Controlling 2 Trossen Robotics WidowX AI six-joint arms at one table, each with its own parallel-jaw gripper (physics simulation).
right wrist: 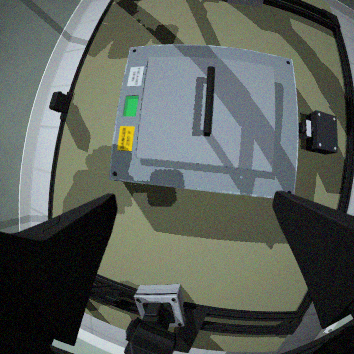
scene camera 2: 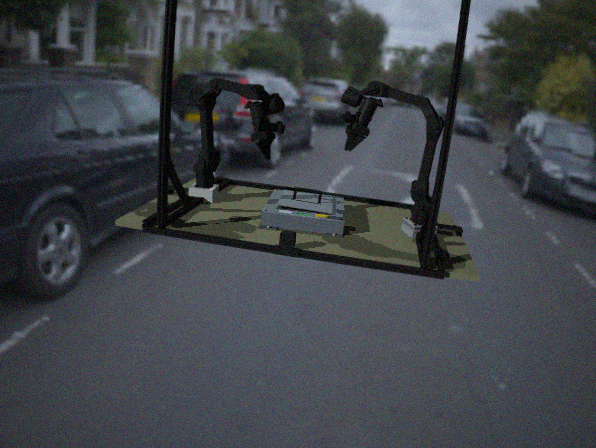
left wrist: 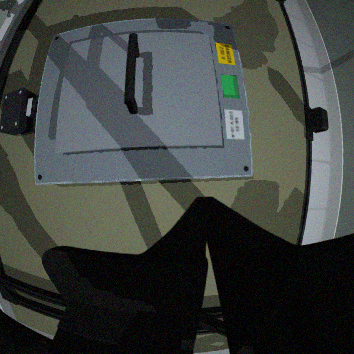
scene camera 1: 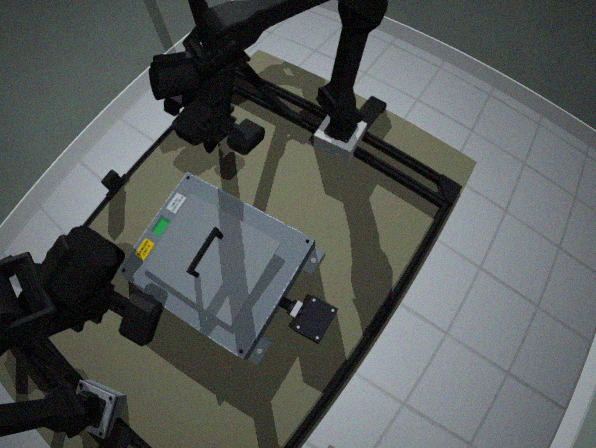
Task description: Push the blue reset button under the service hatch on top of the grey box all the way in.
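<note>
The grey box [scene camera 1: 298, 245] [scene camera 2: 300, 226] [left wrist: 100, 167] [right wrist: 215, 183] stands on the mat. Its hatch [scene camera 1: 240, 250] [left wrist: 185, 90] [right wrist: 170, 110] lies flat and closed on top, with a black handle [scene camera 1: 204, 252] [left wrist: 130, 75] [right wrist: 209, 100] upright on it. The blue reset button is hidden under the hatch. My left gripper [scene camera 1: 211, 147] [scene camera 2: 268, 156] [left wrist: 203, 204] is shut and empty, raised beyond one side of the box. My right gripper [scene camera 2: 348, 148] [right wrist: 197, 200] is open and empty, its fingers wide apart, raised beyond the opposite side.
A small black unit [scene camera 1: 315, 318] [left wrist: 17, 112] [right wrist: 322, 131] sits beside the box, joined by a short connector. White, green and yellow labels line the box's opposite edge. Black frame bars border the mat, and dark posts rise from it in scene camera 2.
</note>
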